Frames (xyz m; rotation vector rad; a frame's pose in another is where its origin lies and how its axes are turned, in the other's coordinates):
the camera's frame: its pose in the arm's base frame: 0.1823 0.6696 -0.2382 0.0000 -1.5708 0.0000
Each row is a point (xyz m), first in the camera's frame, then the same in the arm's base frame.
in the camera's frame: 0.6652 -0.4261 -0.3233
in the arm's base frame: 0.5056 0.2435 0.4270
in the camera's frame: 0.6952 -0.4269 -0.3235
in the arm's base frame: 0.5058 0.2427 0.4570
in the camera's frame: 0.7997 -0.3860 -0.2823
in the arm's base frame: 0.4646 0.2836 0.5615
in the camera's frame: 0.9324 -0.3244 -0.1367
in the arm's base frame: 0.3190 0.3452 0.6942
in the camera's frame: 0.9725 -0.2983 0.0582
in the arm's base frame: 0.1241 0.3713 0.7343
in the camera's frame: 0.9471 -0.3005 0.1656
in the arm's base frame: 0.0167 0.3691 0.7089
